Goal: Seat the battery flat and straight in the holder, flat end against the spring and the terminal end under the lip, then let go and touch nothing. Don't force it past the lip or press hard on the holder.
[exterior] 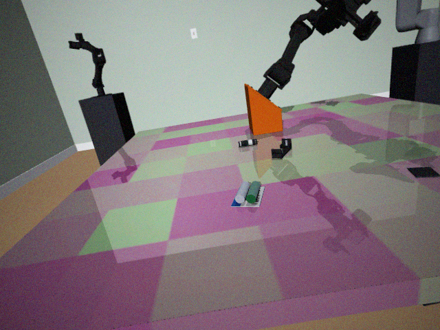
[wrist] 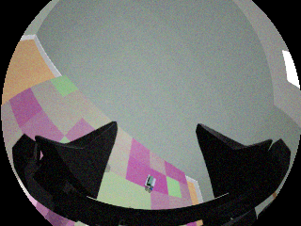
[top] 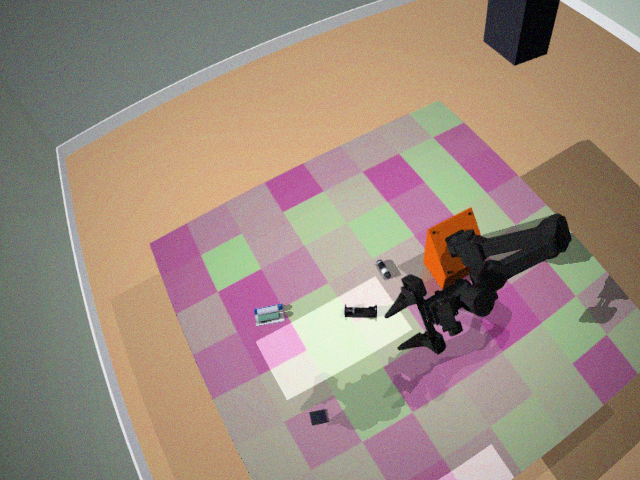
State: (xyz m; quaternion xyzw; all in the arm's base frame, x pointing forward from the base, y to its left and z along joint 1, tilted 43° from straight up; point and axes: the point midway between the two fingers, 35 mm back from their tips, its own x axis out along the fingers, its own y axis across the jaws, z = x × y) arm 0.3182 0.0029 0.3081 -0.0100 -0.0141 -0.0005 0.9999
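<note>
Right now my gripper tip is 35 cm above the battery, 31 cm to the left of it and 16 cm past it.
</note>
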